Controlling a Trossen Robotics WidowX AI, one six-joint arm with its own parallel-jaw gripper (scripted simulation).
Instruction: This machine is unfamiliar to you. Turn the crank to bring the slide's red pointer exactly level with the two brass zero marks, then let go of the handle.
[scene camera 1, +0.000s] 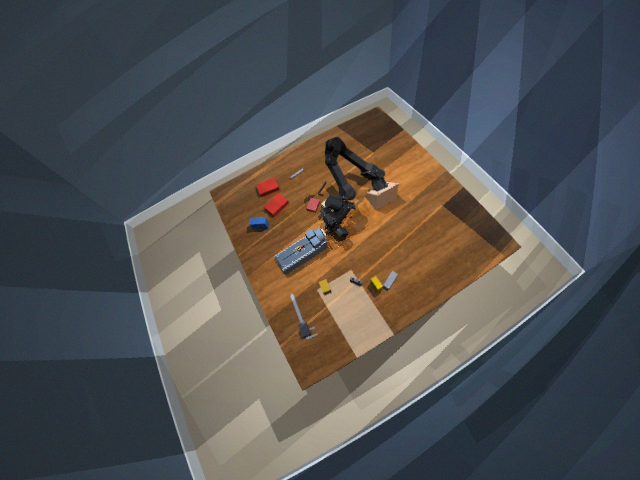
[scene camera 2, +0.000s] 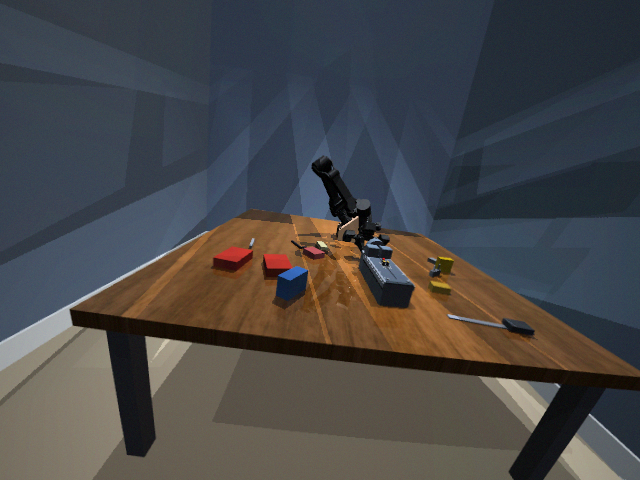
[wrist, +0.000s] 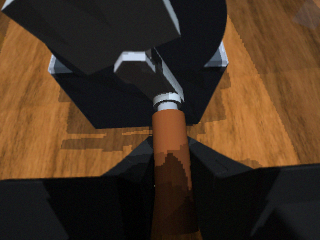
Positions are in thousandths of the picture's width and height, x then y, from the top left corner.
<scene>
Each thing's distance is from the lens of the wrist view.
my gripper (wrist: 523, 594): 11 cm
brown crank handle (wrist: 545, 790): 7 cm
</scene>
